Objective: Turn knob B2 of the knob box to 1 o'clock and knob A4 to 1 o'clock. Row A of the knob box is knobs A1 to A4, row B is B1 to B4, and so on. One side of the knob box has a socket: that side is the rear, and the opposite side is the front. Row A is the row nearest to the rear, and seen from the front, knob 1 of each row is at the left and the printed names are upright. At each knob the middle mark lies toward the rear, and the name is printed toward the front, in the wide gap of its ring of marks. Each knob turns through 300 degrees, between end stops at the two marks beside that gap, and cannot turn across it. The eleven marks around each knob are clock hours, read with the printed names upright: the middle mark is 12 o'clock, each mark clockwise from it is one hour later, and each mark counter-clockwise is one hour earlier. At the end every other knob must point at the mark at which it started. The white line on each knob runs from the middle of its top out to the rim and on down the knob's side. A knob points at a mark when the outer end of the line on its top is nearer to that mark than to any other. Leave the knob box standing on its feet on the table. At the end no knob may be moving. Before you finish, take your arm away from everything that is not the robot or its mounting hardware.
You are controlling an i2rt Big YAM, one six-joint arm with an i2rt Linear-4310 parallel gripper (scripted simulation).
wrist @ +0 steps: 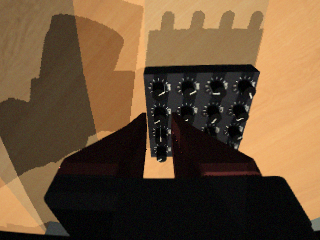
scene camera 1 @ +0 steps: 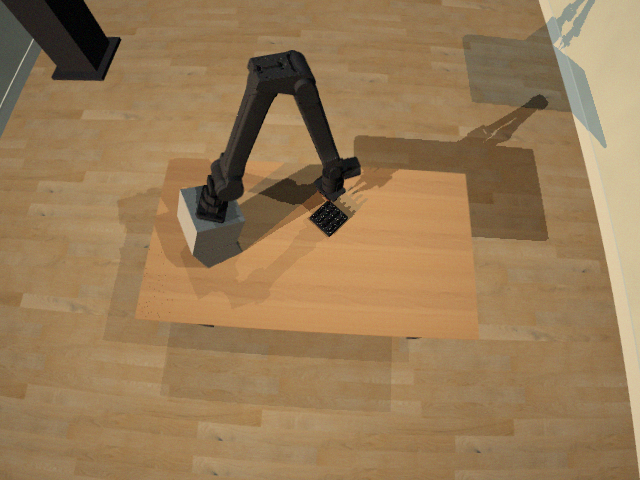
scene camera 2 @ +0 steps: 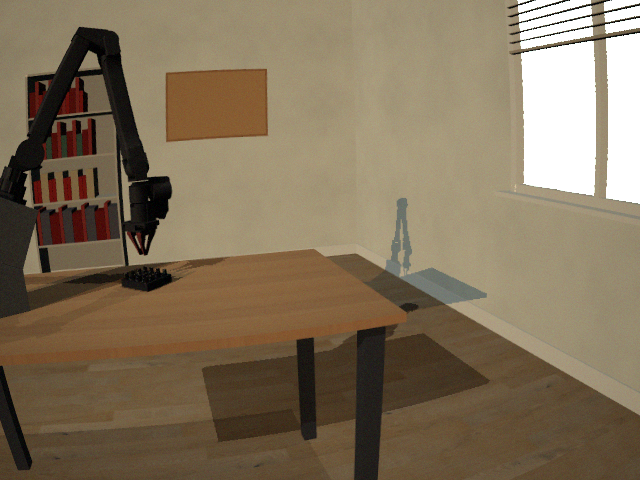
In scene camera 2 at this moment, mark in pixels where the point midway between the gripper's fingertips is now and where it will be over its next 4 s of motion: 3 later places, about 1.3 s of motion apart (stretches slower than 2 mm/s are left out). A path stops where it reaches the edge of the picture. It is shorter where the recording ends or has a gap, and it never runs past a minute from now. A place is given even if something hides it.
My gripper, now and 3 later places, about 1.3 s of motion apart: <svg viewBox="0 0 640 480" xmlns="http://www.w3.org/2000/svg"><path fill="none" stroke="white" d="M143 254L143 264L143 268L142 256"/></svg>
